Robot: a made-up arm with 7 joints. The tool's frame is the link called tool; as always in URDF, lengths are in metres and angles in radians. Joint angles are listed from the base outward. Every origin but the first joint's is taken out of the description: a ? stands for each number. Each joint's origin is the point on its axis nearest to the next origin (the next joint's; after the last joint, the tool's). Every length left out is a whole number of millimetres.
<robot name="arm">
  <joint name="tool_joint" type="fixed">
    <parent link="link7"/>
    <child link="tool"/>
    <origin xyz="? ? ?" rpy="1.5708 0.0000 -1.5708"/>
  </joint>
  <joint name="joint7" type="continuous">
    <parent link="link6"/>
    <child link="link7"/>
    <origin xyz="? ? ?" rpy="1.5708 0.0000 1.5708"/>
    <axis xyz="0 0 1"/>
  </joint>
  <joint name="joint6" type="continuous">
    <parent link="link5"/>
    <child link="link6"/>
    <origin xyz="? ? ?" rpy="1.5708 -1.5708 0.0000"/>
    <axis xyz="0 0 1"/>
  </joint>
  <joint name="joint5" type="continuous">
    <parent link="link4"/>
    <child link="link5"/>
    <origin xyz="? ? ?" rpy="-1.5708 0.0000 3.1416"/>
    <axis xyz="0 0 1"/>
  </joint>
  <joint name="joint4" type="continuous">
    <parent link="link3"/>
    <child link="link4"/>
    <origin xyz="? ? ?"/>
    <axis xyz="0 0 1"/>
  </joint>
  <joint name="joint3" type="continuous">
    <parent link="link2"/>
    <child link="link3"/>
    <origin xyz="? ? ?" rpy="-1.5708 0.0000 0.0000"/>
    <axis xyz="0 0 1"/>
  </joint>
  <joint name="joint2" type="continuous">
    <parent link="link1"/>
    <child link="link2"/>
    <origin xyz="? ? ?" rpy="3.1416 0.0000 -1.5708"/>
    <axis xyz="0 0 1"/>
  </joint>
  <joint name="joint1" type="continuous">
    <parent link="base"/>
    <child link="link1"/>
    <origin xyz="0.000 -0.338 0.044" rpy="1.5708 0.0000 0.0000"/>
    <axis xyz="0 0 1"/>
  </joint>
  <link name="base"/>
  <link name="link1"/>
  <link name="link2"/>
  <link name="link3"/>
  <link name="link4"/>
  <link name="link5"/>
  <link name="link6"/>
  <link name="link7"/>
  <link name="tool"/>
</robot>
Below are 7 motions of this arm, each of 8 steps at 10 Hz.
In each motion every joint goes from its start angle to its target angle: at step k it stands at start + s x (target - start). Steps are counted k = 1, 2, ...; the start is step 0. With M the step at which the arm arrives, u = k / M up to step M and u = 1 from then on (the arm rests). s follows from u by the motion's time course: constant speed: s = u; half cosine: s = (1 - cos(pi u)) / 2; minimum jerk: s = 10 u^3 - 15 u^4 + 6 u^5.
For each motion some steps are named. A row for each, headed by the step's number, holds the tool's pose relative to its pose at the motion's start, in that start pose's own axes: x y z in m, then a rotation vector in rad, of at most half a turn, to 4 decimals.
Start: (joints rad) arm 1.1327 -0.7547 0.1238 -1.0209 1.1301 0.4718 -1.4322
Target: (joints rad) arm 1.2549 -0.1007 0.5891 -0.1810 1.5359 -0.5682 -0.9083
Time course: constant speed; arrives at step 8
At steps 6, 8:
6: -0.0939 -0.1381 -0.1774 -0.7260 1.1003 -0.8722
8: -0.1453 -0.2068 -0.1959 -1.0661 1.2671 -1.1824

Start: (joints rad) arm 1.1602 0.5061 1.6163 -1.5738 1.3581 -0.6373 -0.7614
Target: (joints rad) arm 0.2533 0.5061 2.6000 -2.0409 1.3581 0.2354 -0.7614
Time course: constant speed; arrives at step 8
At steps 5, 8:
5: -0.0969 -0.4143 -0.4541 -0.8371 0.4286 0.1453
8: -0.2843 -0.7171 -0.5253 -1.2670 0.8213 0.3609

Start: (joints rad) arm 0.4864 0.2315 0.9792 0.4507 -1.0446 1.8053 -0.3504
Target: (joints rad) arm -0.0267 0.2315 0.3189 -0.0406 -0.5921 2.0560 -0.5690
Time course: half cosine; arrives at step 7
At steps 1, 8:
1: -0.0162 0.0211 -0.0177 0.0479 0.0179 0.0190
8: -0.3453 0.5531 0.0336 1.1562 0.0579 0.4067

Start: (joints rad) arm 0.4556 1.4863 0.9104 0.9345 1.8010 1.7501 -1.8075
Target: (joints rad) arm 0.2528 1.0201 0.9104 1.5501 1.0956 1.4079 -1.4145
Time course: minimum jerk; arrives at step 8
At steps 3, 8:
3: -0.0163 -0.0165 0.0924 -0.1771 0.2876 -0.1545
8: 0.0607 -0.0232 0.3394 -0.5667 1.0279 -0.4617

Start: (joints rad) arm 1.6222 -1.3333 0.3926 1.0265 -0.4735 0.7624 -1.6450
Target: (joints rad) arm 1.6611 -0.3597 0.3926 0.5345 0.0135 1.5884 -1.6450
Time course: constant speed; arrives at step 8
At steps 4, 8:
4: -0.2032 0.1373 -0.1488 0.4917 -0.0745 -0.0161
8: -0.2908 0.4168 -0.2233 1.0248 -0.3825 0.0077

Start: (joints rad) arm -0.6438 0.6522 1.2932 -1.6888 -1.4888 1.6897 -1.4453
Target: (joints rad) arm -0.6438 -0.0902 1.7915 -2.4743 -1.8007 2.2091 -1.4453
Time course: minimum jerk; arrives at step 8
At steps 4, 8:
4: -0.1846 0.0034 0.2495 -0.4439 0.2573 0.0299
8: -0.3241 0.1890 0.4899 -0.7675 0.6316 0.0115

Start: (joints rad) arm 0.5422 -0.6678 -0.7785 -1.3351 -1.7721 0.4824 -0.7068
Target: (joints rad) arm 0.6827 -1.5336 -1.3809 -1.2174 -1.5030 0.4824 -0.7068
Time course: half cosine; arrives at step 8
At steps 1, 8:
1: 0.0022 -0.0119 -0.0205 0.0167 0.0382 -0.0242
8: -0.2582 -0.0645 -0.5584 0.5378 1.0912 -0.4490

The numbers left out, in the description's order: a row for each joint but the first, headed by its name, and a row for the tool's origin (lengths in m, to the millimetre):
tool: 0.115 0.071 0.000
joint7: 0.182 -0.050 0.000
joint6: 0.399 0.176 0.000
joint5: -0.007 0.168 0.000
joint4: -0.278 -0.013 0.000
joint3: 0.094 0.112 0.000
joint2: 0.118 -0.288 0.000

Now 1 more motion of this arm.
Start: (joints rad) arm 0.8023 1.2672 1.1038 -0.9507 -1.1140 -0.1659 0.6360
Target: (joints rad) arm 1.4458 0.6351 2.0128 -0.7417 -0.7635 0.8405 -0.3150
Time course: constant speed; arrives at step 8
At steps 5, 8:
5: 0.0954 0.1259 -0.3511 -1.3625 -1.0806 -0.1707
8: 0.2713 0.1155 -0.3877 -2.3857 -1.3591 -0.3865

